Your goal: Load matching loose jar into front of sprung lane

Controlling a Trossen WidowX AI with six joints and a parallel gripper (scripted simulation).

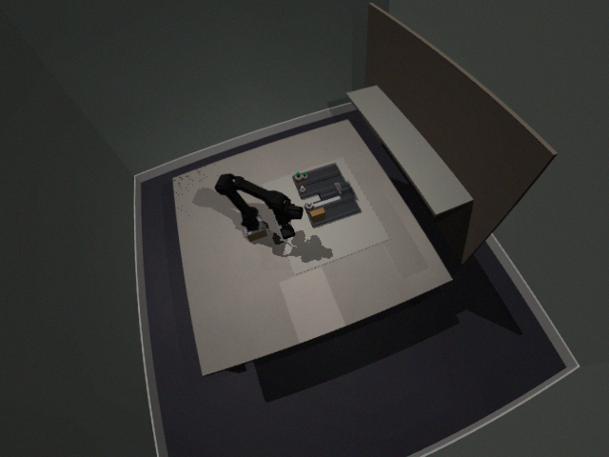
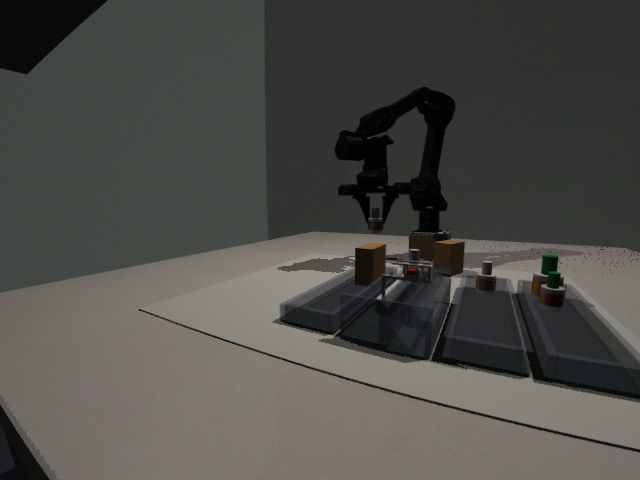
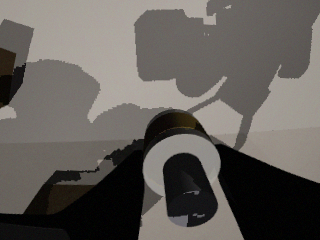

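Right now my gripper tip is 29 cm short of the sprung lane, 21 cm to the right of it and 8 cm above it.
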